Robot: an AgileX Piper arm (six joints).
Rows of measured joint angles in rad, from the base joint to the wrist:
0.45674 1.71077 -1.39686 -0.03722 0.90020 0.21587
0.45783 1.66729 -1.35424 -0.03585 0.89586 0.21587
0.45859 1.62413 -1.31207 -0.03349 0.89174 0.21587
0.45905 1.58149 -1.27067 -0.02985 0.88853 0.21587
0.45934 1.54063 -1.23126 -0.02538 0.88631 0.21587
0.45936 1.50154 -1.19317 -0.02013 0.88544 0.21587
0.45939 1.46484 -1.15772 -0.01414 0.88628 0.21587
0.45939 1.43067 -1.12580 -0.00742 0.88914 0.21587
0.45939 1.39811 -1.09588 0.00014 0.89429 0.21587
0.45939 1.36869 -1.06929 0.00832 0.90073 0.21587
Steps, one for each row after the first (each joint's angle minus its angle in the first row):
0.00109 -0.04348 0.04262 0.00137 -0.00434 0.00000
0.00185 -0.08664 0.08479 0.00373 -0.00846 0.00000
0.00231 -0.12928 0.12619 0.00737 -0.01167 0.00000
0.00260 -0.17014 0.16560 0.01184 -0.01389 0.00000
0.00262 -0.20923 0.20369 0.01709 -0.01476 0.00000
0.00265 -0.24593 0.23914 0.02308 -0.01392 0.00000
0.00265 -0.28010 0.27106 0.02980 -0.01106 0.00000
0.00265 -0.31266 0.30098 0.03736 -0.00591 0.00000
0.00265 -0.34208 0.32757 0.04554 0.00053 0.00000

